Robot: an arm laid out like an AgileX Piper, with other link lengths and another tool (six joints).
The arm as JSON. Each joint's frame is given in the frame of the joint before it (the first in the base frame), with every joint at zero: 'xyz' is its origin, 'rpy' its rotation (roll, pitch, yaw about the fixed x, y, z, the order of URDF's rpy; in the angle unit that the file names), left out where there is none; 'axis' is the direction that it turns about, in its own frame. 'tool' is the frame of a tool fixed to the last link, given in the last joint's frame.
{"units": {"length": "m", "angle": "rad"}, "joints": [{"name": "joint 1", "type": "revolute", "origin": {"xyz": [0.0, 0.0, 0.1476]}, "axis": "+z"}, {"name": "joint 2", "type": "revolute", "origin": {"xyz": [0.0, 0.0, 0.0], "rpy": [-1.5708, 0.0, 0.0]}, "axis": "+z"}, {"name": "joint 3", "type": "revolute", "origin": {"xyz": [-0.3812, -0.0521, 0.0]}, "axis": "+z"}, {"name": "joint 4", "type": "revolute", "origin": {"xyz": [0.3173, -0.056, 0.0], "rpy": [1.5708, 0.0, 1.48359]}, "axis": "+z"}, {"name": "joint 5", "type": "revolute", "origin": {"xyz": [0.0, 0.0, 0.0], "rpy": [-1.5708, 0.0, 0.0]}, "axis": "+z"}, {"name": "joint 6", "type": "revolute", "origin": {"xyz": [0.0, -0.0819, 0.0], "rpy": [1.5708, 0.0, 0.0]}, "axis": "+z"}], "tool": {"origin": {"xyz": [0.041, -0.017, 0.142], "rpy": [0.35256, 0.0, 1.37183]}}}
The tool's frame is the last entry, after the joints.
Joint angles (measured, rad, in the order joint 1, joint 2, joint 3, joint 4, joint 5, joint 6), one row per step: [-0.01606, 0.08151, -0.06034, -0.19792, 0.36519, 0.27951]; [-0.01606, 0.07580, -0.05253, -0.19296, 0.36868, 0.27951]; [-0.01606, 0.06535, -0.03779, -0.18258, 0.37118, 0.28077]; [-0.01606, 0.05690, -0.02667, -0.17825, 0.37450, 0.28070]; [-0.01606, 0.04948, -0.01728, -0.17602, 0.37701, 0.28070]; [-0.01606, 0.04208, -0.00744, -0.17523, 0.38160, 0.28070]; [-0.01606, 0.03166, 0.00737, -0.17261, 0.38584, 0.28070]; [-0.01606, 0.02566, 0.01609, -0.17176, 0.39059, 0.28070]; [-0.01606, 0.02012, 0.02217, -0.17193, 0.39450, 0.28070]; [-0.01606, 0.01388, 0.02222, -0.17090, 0.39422, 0.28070]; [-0.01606, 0.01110, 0.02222, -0.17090, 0.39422, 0.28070]
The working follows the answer.
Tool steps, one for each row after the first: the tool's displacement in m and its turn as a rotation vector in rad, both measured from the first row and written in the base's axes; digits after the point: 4 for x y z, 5 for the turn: [-0.0009, 0.0005, -0.0041, 0.00508, 0.00544, -0.00035]; [-0.0023, 0.0017, -0.0110, 0.01678, 0.01192, -0.00054]; [-0.0034, 0.0021, -0.0164, 0.02116, 0.01779, -0.00088]; [-0.0044, 0.0023, -0.0207, 0.02348, 0.02219, -0.00122]; [-0.0056, 0.0023, -0.0257, 0.02443, 0.02913, -0.00205]; [-0.0070, 0.0025, -0.0328, 0.02722, 0.03764, -0.00272]; [-0.0081, 0.0024, -0.0374, 0.02823, 0.04502, -0.00357]; [-0.0090, 0.0023, -0.0406, 0.02817, 0.04940, -0.00431]; [-0.0089, 0.0024, -0.0397, 0.02911, 0.04292, -0.00410]; [-0.0088, 0.0024, -0.0394, 0.02907, 0.04015, -0.00406]
Tool pose at each row, in the base's axes (x y z in m, rotation vector in rad; rounded; the steps above come from the unrounded poses): [0.1430, -0.0311, 0.1751, 1.62380, 1.63514, 0.68860]; [0.1420, -0.0306, 0.1710, 1.63087, 1.63818, 0.68924]; [0.1407, -0.0294, 0.1640, 1.64312, 1.64144, 0.69535]; [0.1396, -0.0289, 0.1587, 1.64995, 1.64485, 0.69504]; [0.1386, -0.0287, 0.1543, 1.65446, 1.64742, 0.69388]; [0.1374, -0.0288, 0.1493, 1.65983, 1.65149, 0.68936]; [0.1360, -0.0286, 0.1422, 1.66733, 1.65664, 0.68549]; [0.1348, -0.0286, 0.1376, 1.67302, 1.66097, 0.68067]; [0.1340, -0.0287, 0.1345, 1.67609, 1.66340, 0.67706]; [0.1341, -0.0286, 0.1353, 1.67279, 1.65891, 0.68272]; [0.1341, -0.0286, 0.1357, 1.67109, 1.65697, 0.68470]

